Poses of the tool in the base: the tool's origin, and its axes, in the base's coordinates. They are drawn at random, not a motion.
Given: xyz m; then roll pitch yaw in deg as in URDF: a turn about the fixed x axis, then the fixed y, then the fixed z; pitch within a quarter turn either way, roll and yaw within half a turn.
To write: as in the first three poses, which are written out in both.
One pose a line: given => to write
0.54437, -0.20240, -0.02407, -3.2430, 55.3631, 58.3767 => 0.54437, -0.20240, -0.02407, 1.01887, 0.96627, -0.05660
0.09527, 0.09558, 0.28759, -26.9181, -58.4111, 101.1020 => 0.09527, 0.09558, 0.28759, 1.76456, -1.01947, -0.46981
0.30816, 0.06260, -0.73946, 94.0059, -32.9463, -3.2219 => 0.30816, 0.06260, -0.73946, -0.05623, -0.57502, 1.64071
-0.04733, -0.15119, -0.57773, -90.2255, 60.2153, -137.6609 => -0.04733, -0.15119, -0.57773, -2.40264, 1.05096, -1.57473
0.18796, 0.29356, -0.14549, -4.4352, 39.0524, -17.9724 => 0.18796, 0.29356, -0.14549, -0.31368, 0.68159, -0.07741
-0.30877, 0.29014, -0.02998, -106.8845, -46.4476, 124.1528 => -0.30877, 0.29014, -0.02998, 2.16688, -0.81066, -1.86549
